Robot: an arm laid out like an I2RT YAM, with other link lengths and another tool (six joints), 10 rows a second.
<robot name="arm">
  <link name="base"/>
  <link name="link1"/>
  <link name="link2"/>
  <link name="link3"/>
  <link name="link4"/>
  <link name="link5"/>
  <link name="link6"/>
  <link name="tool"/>
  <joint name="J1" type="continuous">
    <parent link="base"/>
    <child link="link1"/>
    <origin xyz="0 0 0.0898" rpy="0 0 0"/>
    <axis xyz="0 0 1"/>
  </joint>
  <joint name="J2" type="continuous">
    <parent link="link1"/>
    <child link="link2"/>
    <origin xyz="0.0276 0.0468 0.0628" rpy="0 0 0"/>
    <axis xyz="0 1 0"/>
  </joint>
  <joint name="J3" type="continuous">
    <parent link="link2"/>
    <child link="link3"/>
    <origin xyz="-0.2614 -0.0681 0" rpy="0 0 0"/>
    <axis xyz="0 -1 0"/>
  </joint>
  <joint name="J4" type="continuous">
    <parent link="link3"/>
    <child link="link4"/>
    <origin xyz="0.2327 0.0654 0.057" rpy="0 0 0"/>
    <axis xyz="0 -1 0"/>
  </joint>
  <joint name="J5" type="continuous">
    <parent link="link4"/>
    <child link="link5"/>
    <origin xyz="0.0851 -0.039 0.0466" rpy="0 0 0"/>
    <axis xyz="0 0 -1"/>
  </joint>
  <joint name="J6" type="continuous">
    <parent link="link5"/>
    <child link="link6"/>
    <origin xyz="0.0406 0 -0.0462" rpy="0 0 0"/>
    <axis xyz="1 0 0"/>
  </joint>
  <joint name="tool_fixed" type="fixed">
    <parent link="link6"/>
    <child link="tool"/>
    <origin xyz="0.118 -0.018 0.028" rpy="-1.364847 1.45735 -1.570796"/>
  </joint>
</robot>
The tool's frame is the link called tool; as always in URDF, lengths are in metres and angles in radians. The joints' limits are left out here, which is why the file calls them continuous.
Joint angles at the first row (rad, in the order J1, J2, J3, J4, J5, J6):
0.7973 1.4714 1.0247 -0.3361 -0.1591 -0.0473
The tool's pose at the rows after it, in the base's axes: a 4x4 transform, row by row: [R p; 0 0 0 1], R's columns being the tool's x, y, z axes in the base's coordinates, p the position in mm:
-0.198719, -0.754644, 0.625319, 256.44; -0.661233, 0.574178, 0.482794, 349.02; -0.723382, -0.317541, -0.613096, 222.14; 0, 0, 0, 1
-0.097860, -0.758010, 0.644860, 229.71; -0.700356, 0.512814, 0.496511, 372.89; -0.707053, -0.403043, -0.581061, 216.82; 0, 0, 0, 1
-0.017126, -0.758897, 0.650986, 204.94; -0.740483, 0.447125, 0.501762, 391.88; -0.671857, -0.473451, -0.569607, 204.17; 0, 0, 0, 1
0.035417, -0.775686, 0.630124, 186.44; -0.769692, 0.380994, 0.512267, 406.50; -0.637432, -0.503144, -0.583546, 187.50; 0, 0, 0, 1
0.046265, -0.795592, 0.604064, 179.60; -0.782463, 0.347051, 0.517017, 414.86; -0.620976, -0.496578, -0.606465, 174.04; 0, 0, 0, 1
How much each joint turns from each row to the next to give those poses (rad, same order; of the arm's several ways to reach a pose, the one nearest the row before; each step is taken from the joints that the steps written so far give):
0.1822 -0.0156 -0.0230 0.0614 0.2103 -0.0446
0.1152 0.0274 -0.0169 0.0537 0.1018 -0.0337
0.0952 0.0444 -0.0092 0.0353 0.0800 -0.0308
0.0555 0.0521 0.0015 0.0184 0.0185 -0.0231
0.0140 0.0431 0.0093 0.0077 -0.0182 -0.0031

